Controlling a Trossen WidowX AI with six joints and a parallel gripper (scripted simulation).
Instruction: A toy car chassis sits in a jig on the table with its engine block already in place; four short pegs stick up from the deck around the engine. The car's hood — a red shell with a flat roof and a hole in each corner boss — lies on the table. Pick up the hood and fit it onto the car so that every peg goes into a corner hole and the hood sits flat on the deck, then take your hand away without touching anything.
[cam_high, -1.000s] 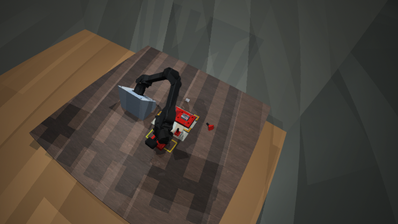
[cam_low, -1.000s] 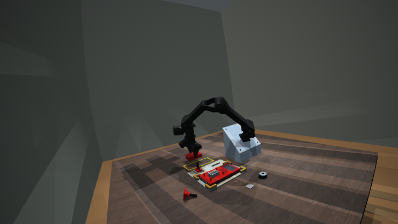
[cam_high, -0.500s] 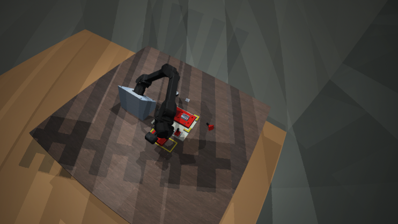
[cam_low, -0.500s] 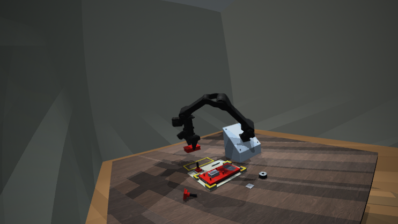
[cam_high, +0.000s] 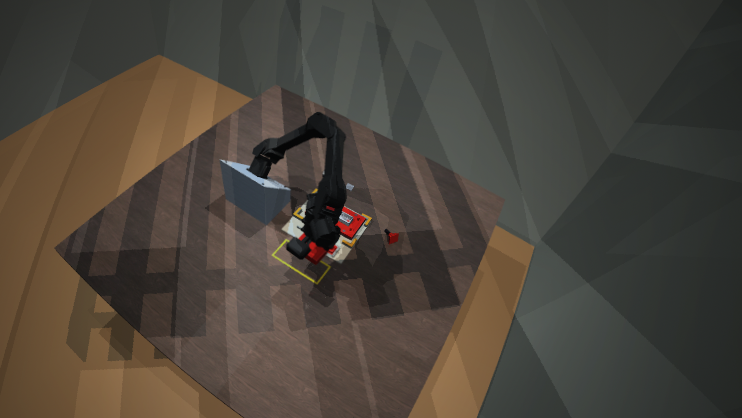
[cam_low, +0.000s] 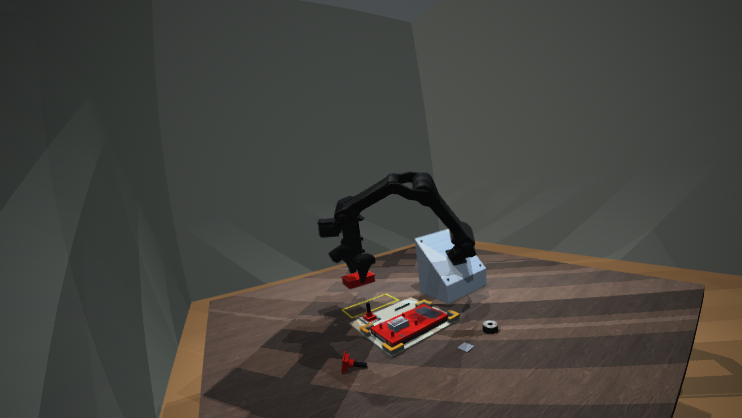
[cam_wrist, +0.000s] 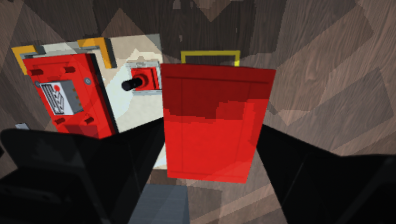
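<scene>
Now: gripper tip 23 cm to the right of the grey engine block, 8 cm above it and 2 cm past it. The rest, counted from my gripper tip: black ring: 37 cm to the left, 21 cm behind, 10 cm below; then red hood: 1 cm above.
</scene>
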